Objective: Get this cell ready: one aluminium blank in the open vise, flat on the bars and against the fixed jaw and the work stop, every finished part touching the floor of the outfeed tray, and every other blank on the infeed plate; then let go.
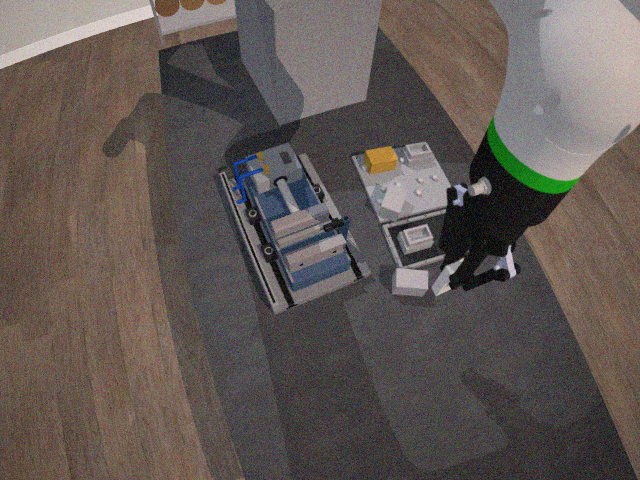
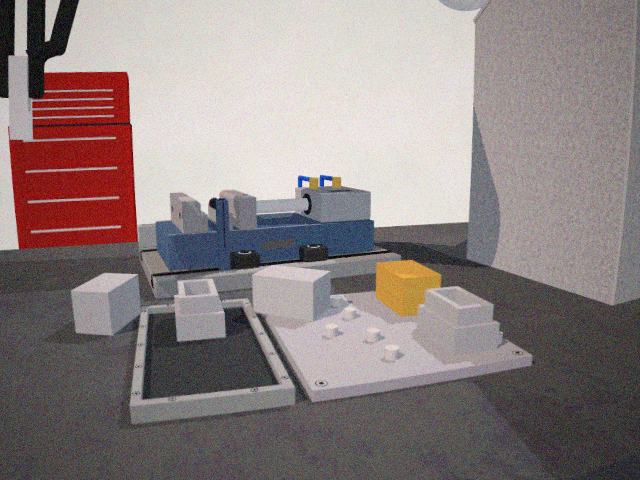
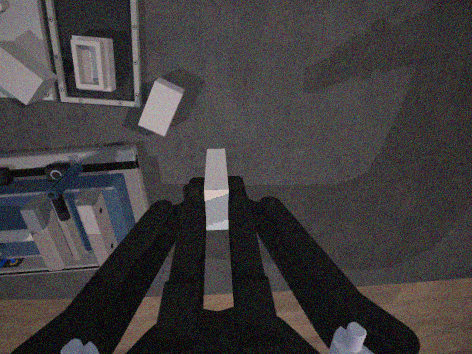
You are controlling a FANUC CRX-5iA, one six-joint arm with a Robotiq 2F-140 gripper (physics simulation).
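Frame: origin at the arm's base, x ahead, y left, z up, level; centimetres.
Where they show: gripper, fingertip midpoint: point(image 1: 441, 287) point(image 2: 21, 139) point(image 3: 216, 165).
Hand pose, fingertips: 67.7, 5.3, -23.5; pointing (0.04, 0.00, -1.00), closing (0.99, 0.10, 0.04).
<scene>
Each offset is from my fingertips to the top centre of the thing, as dx, dy, dz. "spot": to the spot under its first point.
My gripper point(image 1: 443, 284) point(image 2: 20, 129) point(image 3: 216, 165) is shut and empty, above table level. A plain pale blank @[-6.6, +1.3, -12.9] point(image 1: 410, 281) point(image 2: 105, 303) point(image 3: 161, 107) lies outside the outfeed tray point(image 1: 392, 245) point(image 2: 211, 405) point(image 3: 135, 50), beside its end. Another blank @[-23.2, +4.2, -12.4] point(image 1: 397, 198) point(image 2: 291, 291) point(image 3: 17, 77) sits turned on the infeed plate @[-29.3, +10.2, -16.0] point(image 1: 434, 198) point(image 2: 330, 372). One stepped, pocketed finished part @[-14.6, +5.8, -12.7] point(image 1: 416, 238) point(image 2: 200, 315) point(image 3: 93, 64) is inside the tray; another @[-34.1, +14.7, -12.5] point(image 1: 418, 152) point(image 2: 459, 330) is on the plate. The vise @[-24.2, -16.4, -6.9] point(image 1: 320, 273) point(image 2: 341, 237) point(image 3: 117, 200) is open; no blank shows between its jaws.
An orange block @[-34.0, +5.7, -12.4] point(image 1: 381, 159) point(image 2: 408, 286) sits on the plate, near several small pegs. The work stop @[spot: -17.7, -10.0, -7.3] point(image 1: 336, 224) point(image 2: 222, 222) rises at the vise's side. A grey pedestal point(image 1: 325, 56) point(image 2: 553, 155) stands behind. A red cabinet point(image 2: 77, 180) stands in the background.
</scene>
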